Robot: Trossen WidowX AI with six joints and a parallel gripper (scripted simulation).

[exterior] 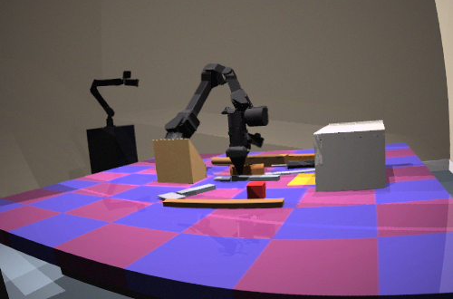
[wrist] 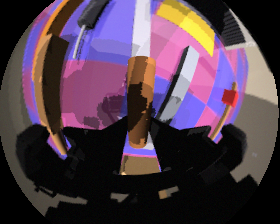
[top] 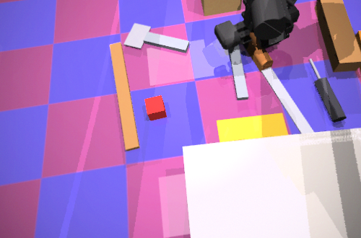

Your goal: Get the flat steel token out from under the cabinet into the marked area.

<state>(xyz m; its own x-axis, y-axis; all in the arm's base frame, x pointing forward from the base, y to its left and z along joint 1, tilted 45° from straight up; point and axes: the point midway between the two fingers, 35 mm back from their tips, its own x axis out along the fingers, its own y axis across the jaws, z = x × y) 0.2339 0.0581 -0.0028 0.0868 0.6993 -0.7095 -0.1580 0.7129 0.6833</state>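
The grey paddle-ended bar is 50 mm to the right of my gripper tip. The rest, counted from my gripper tip: grey t-shaped tool 100 mm behind, 250 mm to the right; then wooden block 50 mm behind, 220 mm to the left, 10 mm above; then black screwdriver 150 mm ahead, 110 mm to the left.
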